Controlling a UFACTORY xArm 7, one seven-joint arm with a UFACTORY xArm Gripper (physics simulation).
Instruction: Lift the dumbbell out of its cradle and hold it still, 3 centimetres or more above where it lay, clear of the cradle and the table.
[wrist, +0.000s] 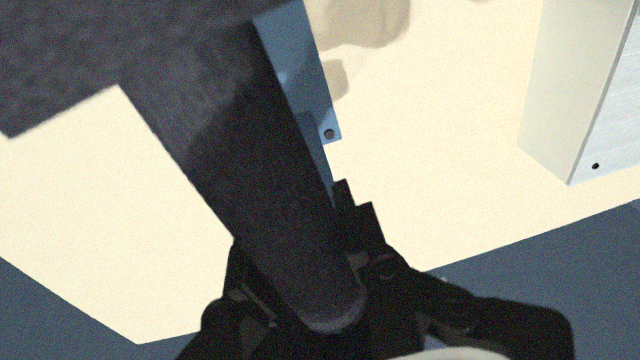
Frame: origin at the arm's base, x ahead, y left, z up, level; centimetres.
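Seen in the pictures: gripper, fingertip midpoint: (302, 216).
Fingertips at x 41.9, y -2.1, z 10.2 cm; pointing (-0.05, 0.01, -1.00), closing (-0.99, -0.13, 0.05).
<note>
A point is followed by its place in that frame.
The dark grey dumbbell (220, 135) @[y -8.7, x 42.5, z 13.8 cm] fills the upper left and runs down to the lower middle, with a broad head at the top left and a thick handle ending in a rounded edge low in the view. My black gripper (302, 216) @[y -2.1, x 41.9, z 10.2 cm] is shut on the dumbbell's handle, one finger on each side; the left fingertip is mostly hidden behind the handle. The blue cradle (287, 45) @[y -5.4, x 40.5, z -9.7 cm] shows along the handle's right side, with a small hole in its corner. Much of it is hidden behind the dumbbell, so I cannot tell whether the two touch.
A pale box with a brushed metal face (552, 95) @[y 5.6, x 11.3, z -6.4 cm] stands at the right, apart from the gripper. The cream table top (440, 200) @[y 22.8, x 22.7, z -10.5 cm] lies below, with brownish shadows near the top. Blue-grey floor (530, 265) shows past its edges.
</note>
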